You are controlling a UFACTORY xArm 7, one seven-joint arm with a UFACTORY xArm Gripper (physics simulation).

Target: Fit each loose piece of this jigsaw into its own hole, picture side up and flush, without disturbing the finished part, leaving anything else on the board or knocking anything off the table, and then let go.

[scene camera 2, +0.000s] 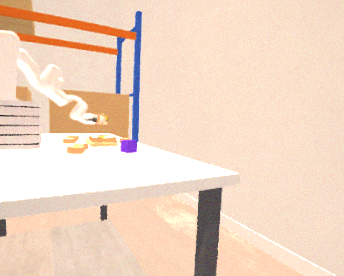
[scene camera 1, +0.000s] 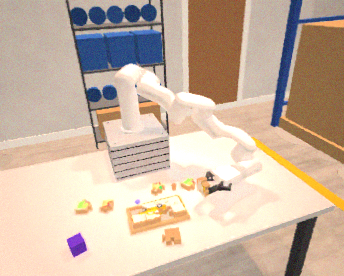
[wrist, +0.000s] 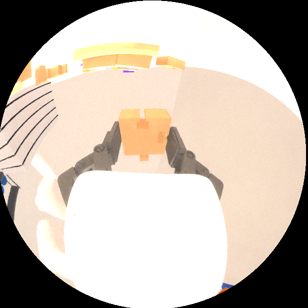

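My gripper (scene camera 1: 208, 183) (scene camera 2: 97, 119) (wrist: 144, 132) is shut on a jigsaw piece (scene camera 1: 202, 185) (scene camera 2: 104, 119) (wrist: 144, 134), holding it above the table, right of the board in scene camera 1. The gripper lies nearly level; the piece's plain wooden side faces the wrist camera. The jigsaw board (scene camera 1: 161, 224) (wrist: 116, 50) holds fitted pieces with a yellow picture; its open holes are too blurred to tell. Loose picture-side-up pieces lie behind it, a green one (scene camera 1: 188, 183) and another (scene camera 1: 158, 188), and to its left, two more (scene camera 1: 83, 206) (scene camera 1: 106, 205). A plain brown piece (scene camera 1: 172, 236) lies in front.
A purple cube (scene camera 1: 77, 244) (scene camera 2: 129, 146) stands at the front left of the table. A small purple disc (scene camera 1: 137, 201) lies behind the board, and a small orange block (scene camera 1: 174, 186) lies between two loose pieces. The slatted robot base (scene camera 1: 139, 155) stands at the back.
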